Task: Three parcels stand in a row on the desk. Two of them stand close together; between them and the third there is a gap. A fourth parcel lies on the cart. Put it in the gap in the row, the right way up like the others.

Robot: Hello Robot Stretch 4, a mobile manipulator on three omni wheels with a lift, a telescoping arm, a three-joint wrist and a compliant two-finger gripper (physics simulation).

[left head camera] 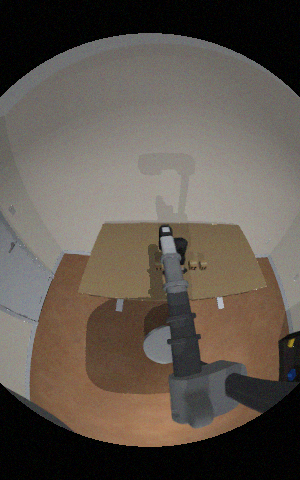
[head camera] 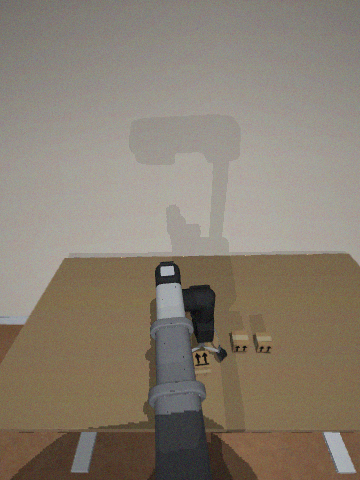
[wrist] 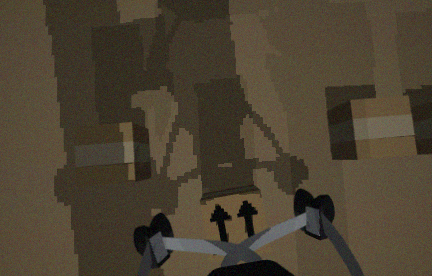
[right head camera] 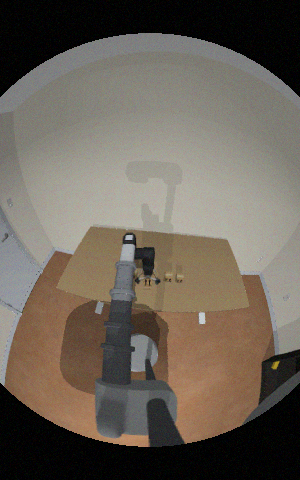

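Where they show: gripper, fingertip midpoint: (head camera: 200, 359) (wrist: 232, 217) (right head camera: 147, 282); robot's base, link origin: (left head camera: 163, 343) (right head camera: 137, 351).
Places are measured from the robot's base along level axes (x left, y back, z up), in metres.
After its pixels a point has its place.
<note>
The loose parcel (head camera: 201, 359) @[y -0.498, x -0.088, z 0.746 m] (wrist: 232, 210) @[y -0.513, x -0.089, z 0.746 m] lies on its back on the desk (head camera: 100, 350) @[y -0.599, x 0.265, z 0.692 m], arrow face up, arrows pointing to the wall, a little in front of the row's gap. My gripper (head camera: 202, 353) @[y -0.504, x -0.088, z 0.734 m] (right head camera: 148, 281) @[y -0.504, x -0.088, z 0.734 m] (wrist: 232, 217) @[y -0.504, x -0.088, z 0.734 m] is open above it, fingers wide apart on either side, not touching. Two upright parcels, the near one (head camera: 240, 341) @[y -0.545, x -0.232, z 0.746 m] (right head camera: 168, 277) @[y -0.536, x -0.235, z 0.743 m] (wrist: 383, 127) @[y -0.560, x -0.235, z 0.746 m] and the outer one (head camera: 263, 342) @[y -0.534, x -0.310, z 0.742 m] (right head camera: 179, 278) @[y -0.528, x -0.314, z 0.739 m], stand close together to the right. The third parcel (wrist: 102, 152) @[y -0.585, x 0.017, z 0.746 m] stands left of the gap; the arm hides it in the head view.
The telescoping arm (head camera: 172, 350) @[y -0.313, x 0.001, z 1.148 m] reaches over the desk left of the gripper. A wall stands behind the desk. A round grey seat (left head camera: 157, 345) @[y 0.001, x 0.065, z 0.187 m] is in front of the desk. A dark container (left head camera: 289, 357) with yellow and blue things is at the far right.
</note>
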